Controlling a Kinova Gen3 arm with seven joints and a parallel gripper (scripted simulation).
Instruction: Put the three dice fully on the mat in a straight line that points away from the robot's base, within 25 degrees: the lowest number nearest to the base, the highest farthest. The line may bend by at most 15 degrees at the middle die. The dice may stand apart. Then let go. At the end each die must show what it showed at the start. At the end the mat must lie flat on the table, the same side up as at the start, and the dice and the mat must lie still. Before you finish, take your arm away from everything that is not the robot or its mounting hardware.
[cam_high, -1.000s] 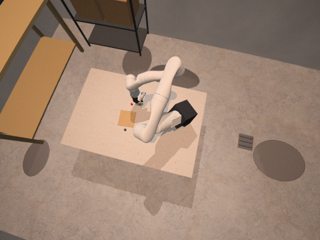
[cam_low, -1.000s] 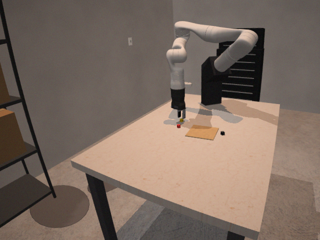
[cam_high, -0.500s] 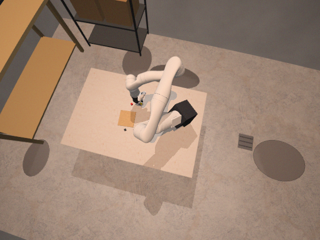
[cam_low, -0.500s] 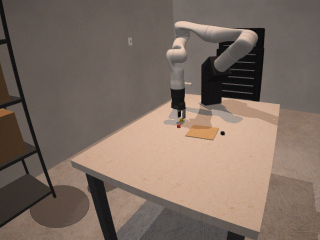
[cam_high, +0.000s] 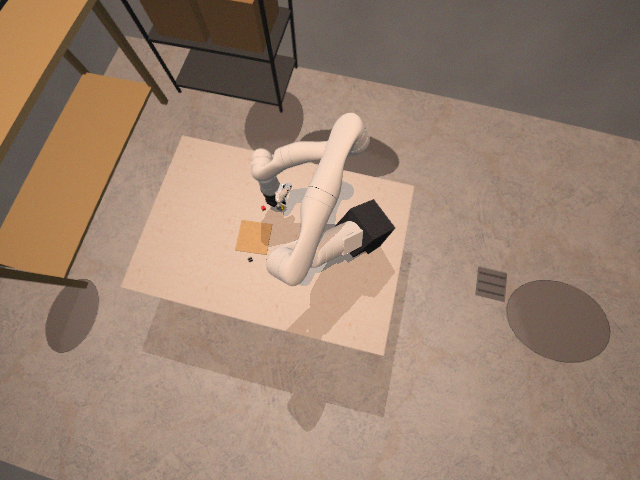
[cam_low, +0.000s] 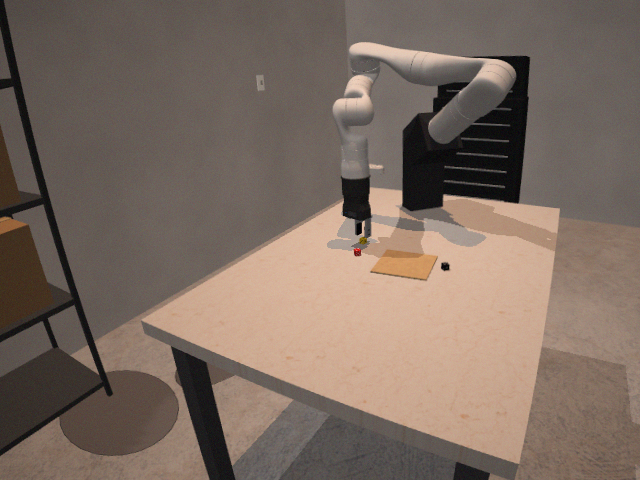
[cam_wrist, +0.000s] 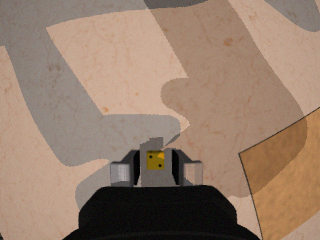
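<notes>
Now: the yellow die 30 mm below my hand. From my hand the other things lie so: tan mat: 180 mm to the left, 40 mm below, 20 mm ahead; black die: 270 mm to the left, 30 mm below, 30 mm behind; red die: 70 mm ahead, 50 mm to the left, 30 mm below.
</notes>
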